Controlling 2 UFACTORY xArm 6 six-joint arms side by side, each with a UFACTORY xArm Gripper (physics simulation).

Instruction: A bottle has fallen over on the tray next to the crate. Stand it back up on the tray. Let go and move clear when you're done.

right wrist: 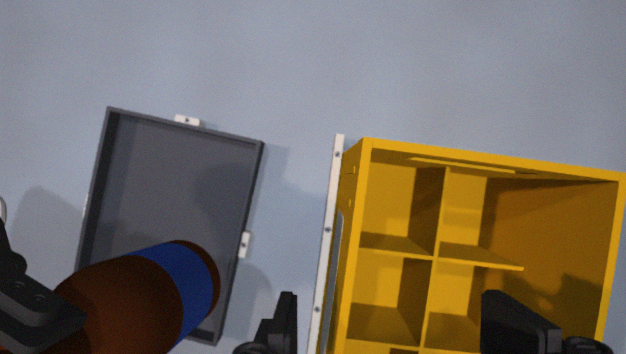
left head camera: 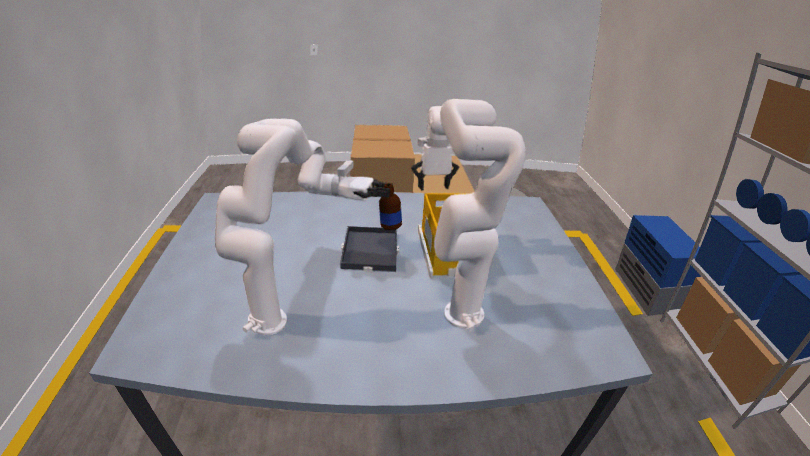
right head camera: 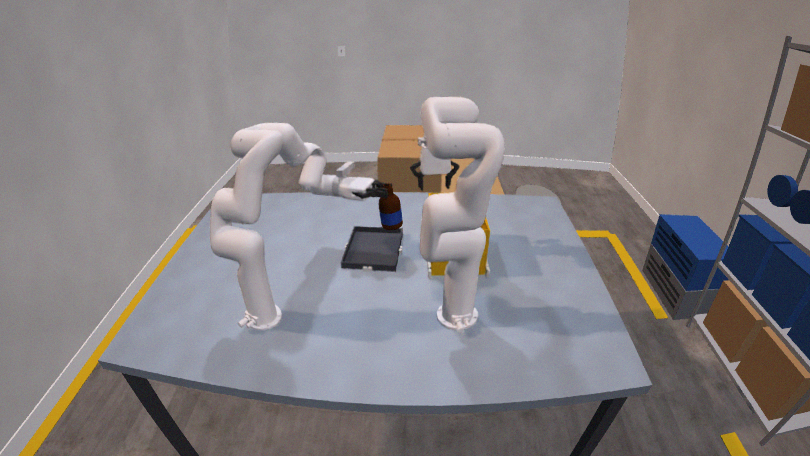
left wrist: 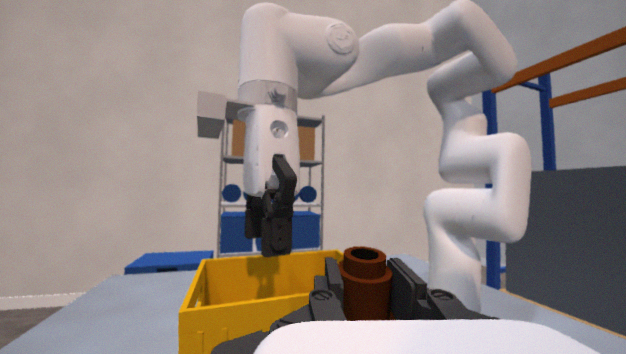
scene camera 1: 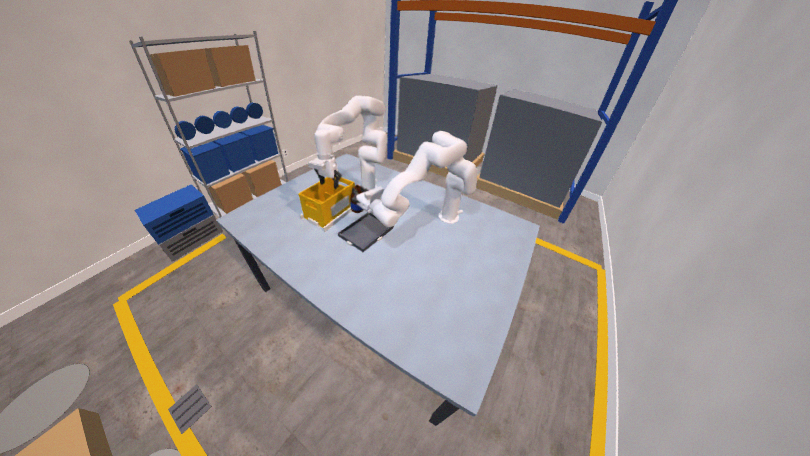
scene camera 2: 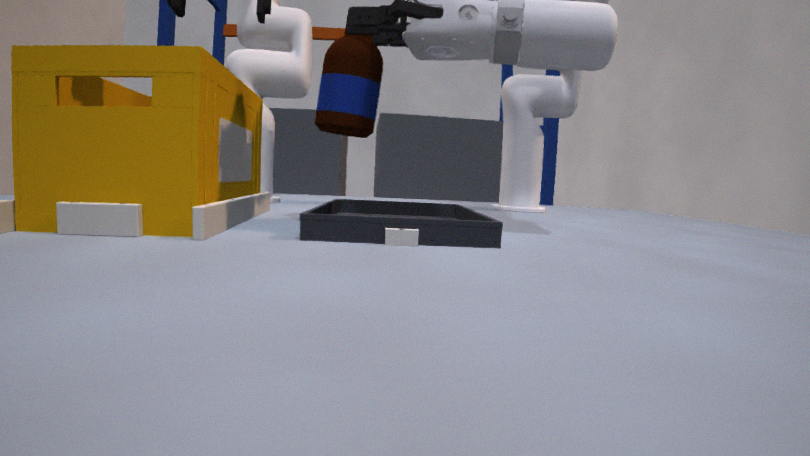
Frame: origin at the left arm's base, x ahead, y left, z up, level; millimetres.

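Where they show: left gripper, fingertip midpoint: (left head camera: 391,190) (right head camera: 389,190) (left wrist: 360,279) (scene camera 1: 356,188) (scene camera 2: 353,27); right gripper, fingertip midpoint: (right wrist: 389,322) (left head camera: 433,188) (right head camera: 434,188) (left wrist: 265,245) (scene camera 1: 329,185) (scene camera 2: 219,16); left arm's base at its link origin: (left head camera: 267,321) (right head camera: 263,317) (scene camera 1: 448,217) (scene camera 2: 518,210); right arm's base at its link origin: (left head camera: 464,314) (right head camera: 457,316) (scene camera 1: 368,188).
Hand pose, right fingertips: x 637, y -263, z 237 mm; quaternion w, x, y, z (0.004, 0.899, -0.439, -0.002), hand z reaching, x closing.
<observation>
Each offset is from my right fingertips to the top centre of the thing. "pt": to the spot under its first point.
A brown bottle @(114 mm back, 111 mm left, 32 mm up) (left head camera: 389,210) (right head camera: 390,211) (scene camera 2: 348,84) (left wrist: 367,290) (right wrist: 130,295) with a blue label hangs nearly upright, tilted slightly, neck up, well above the table. My left gripper (left head camera: 387,189) (scene camera 2: 362,22) (left wrist: 360,279) lies sideways and is shut on its neck. In scene camera 1 the arm partly hides the bottle (scene camera 1: 356,201). The black tray @(130 mm back, 176 mm left, 212 mm down) (left head camera: 368,267) (right head camera: 368,266) (scene camera 1: 362,247) (scene camera 2: 340,231) (right wrist: 185,127) sits on the table, below the bottle's height. My right gripper (left head camera: 435,180) (right head camera: 435,179) (right wrist: 389,322) is open and empty above the yellow crate @(0 mm ahead, 90 mm right, 62 mm down) (left head camera: 444,266) (scene camera 1: 317,212) (scene camera 2: 107,164) (left wrist: 240,320) (right wrist: 367,165).
White strips @(pt 2 mm ahead, 32 mm left, 224 mm down) (scene camera 2: 232,215) (right wrist: 327,230) line the crate's base beside the tray. The right arm (left head camera: 470,237) (left wrist: 475,200) rises behind the crate in scene camera 2. Cardboard boxes (left head camera: 382,152) stand beyond the table's far edge, and a shelf rack (scene camera 1: 268,107) stands by the wall.
</observation>
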